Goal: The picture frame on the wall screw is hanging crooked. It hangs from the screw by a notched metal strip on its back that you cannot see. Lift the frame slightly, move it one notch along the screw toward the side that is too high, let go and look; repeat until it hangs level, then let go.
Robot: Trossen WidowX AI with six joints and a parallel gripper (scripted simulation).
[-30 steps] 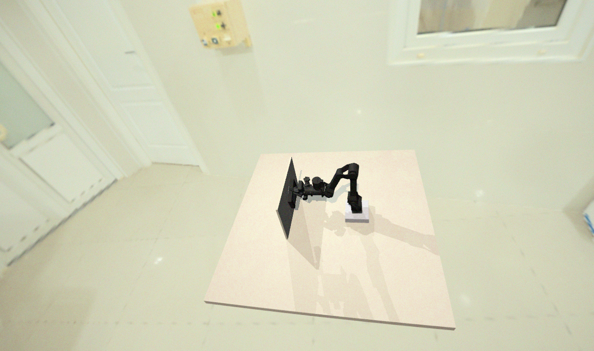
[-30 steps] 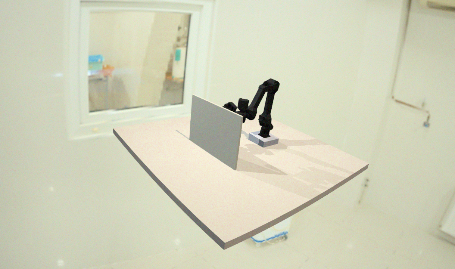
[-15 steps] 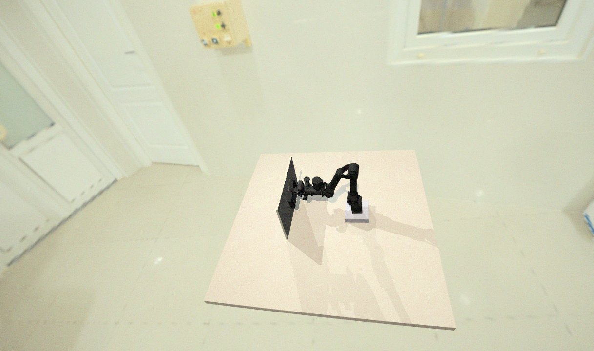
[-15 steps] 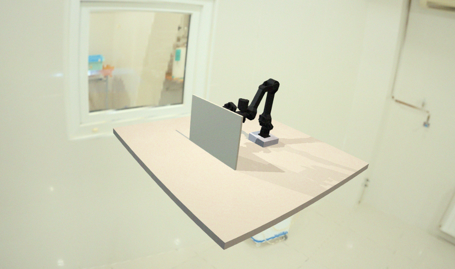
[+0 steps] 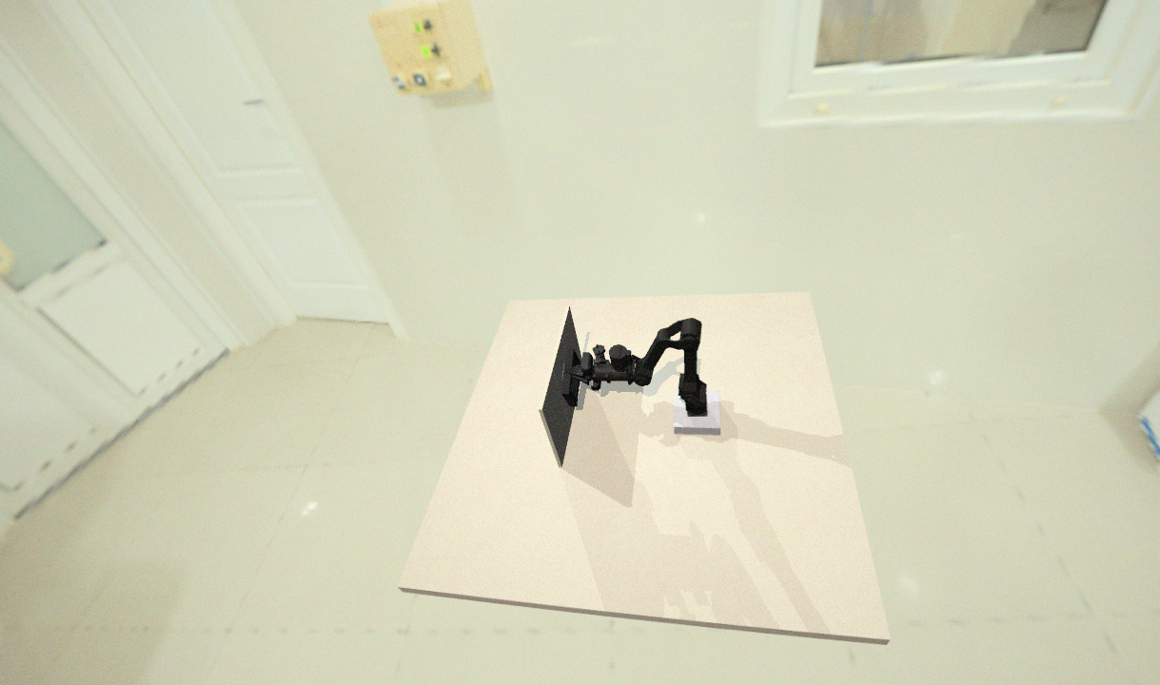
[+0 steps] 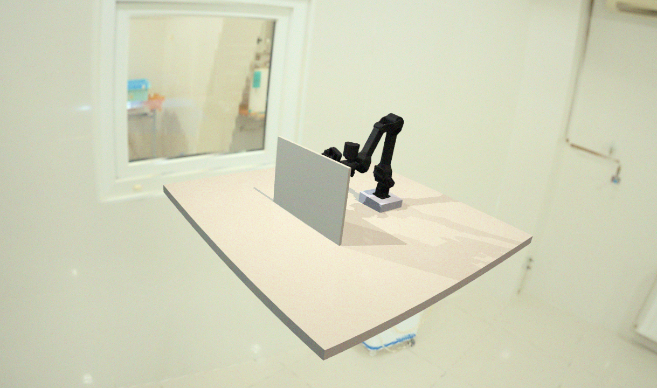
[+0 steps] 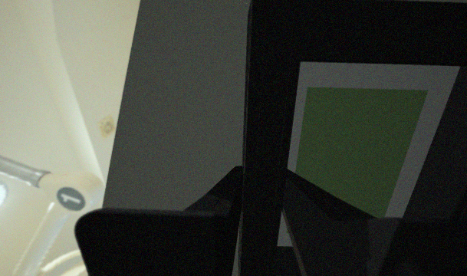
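The picture frame is 5 cm below my gripper tip and 2 cm to the right of it. Round my gripper tip: wall panel (6 cm below, 1 cm ahead).
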